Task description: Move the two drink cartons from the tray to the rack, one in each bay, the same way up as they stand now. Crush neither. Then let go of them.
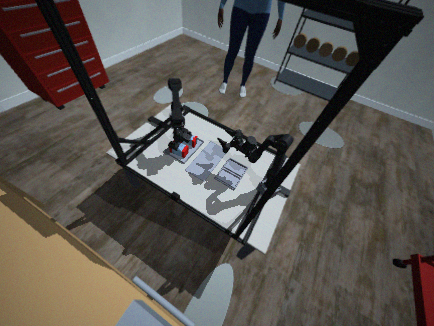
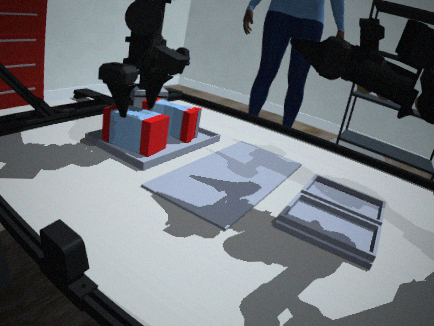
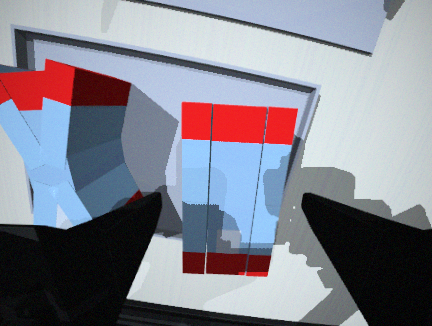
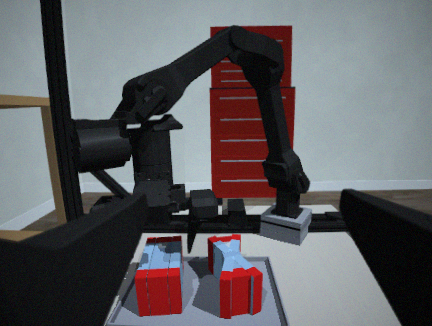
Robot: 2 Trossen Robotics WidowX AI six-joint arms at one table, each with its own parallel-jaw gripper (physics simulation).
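Frame: origin at the left arm's base, x back, y right, z up, level; millimetres.
Where they show: left gripper, fingertip midpoint: (image 1: 179, 146) (image 2: 137, 112) (image 3: 232, 199) (image 4: 160, 255); right gripper, fingertip midpoint: (image 1: 221, 133) (image 2: 299, 42) (image 4: 242, 200); left arm's base at its link origin: (image 4: 287, 211).
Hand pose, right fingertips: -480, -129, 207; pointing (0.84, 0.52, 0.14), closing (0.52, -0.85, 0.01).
Each offset is from my right fingertips to the top centre of the thing, as dx, dy, dz.
A straight-sided light-blue carton with red ends @(+154, +232, -188) (image 1: 179, 150) (image 2: 131, 134) (image 3: 230, 190) (image 4: 159, 292) rests on the grey tray @(+188, +175, -246) (image 2: 142, 164) (image 3: 316, 89) (image 4: 280, 295). Beside it on the tray is a carton pinched at its middle (image 2: 188, 125) (image 3: 97, 132) (image 4: 241, 292), also blue with red ends. My left gripper (image 2: 137, 111) (image 3: 232, 199) is open, its fingertips at either side of the straight carton, near its top, one between the cartons. My right gripper (image 2: 294, 42) (image 4: 242, 200) is open and empty, high above the table. The two-bay grey rack @(-159, -44, -242) (image 1: 231, 172) (image 2: 325, 241) holds no carton.
A thin flat grey plate (image 1: 207, 155) (image 2: 200, 172) (image 3: 300, 17) lies between the tray and the rack. A black frame with uprights surrounds the white table. A person (image 1: 245, 45) (image 2: 290, 60) stands behind it. A red drawer cabinet (image 1: 50, 45) (image 4: 240, 145) stands farther off.
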